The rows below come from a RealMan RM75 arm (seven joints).
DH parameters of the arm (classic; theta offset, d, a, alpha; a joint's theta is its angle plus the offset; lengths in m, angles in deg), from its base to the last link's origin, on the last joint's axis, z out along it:
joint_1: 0 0.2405 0 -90
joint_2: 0 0 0 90
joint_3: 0 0.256 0 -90
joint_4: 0 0 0 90
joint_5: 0 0.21 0 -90
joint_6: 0 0 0 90
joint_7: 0 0.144 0 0
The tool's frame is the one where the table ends.
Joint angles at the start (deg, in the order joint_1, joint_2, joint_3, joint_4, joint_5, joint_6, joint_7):
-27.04 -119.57 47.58 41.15 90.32 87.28 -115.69
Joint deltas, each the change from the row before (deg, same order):
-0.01 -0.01 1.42 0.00 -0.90 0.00 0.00
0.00 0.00 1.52 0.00 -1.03 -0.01 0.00
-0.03 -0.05 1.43 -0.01 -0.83 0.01 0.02
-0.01 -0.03 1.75 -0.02 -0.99 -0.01 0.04
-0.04 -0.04 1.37 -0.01 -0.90 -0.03 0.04
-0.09 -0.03 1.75 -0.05 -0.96 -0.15 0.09
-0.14 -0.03 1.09 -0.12 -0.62 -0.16 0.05
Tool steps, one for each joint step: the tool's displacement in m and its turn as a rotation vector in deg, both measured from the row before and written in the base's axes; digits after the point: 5 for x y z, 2 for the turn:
0.00339 -0.00058 -0.00270 -0.61 -0.20 -0.72
0.00357 -0.00066 -0.00273 -0.61 -0.26 -0.74
0.00349 -0.00087 -0.00319 -0.69 -0.18 -0.74
0.00388 -0.00122 -0.00380 -0.84 -0.17 -0.85
0.00341 -0.00079 -0.00284 -0.58 -0.24 -0.68
0.00396 -0.00094 -0.00397 -0.78 -0.09 -0.82
0.00270 -0.00033 -0.00275 -0.51 -0.09 -0.47

